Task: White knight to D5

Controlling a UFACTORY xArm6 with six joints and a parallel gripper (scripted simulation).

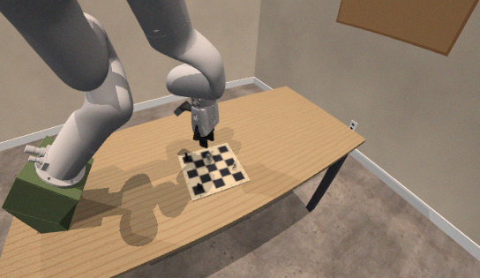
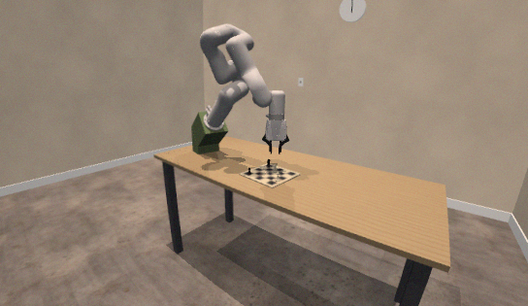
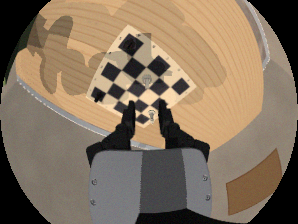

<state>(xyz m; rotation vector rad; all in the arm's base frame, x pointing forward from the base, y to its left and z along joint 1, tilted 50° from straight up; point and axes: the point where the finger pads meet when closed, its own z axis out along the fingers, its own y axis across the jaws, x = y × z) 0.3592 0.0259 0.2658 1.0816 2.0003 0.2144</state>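
The chessboard lies 12 cm below my hand, 3 cm to the right of it and 1 cm behind it. From my hand the other things lie so: black chess piece: 10 cm below, 6 cm to the left, 6 cm behind; then pale piece: 10 cm below, 9 cm to the right, 6 cm ahead.
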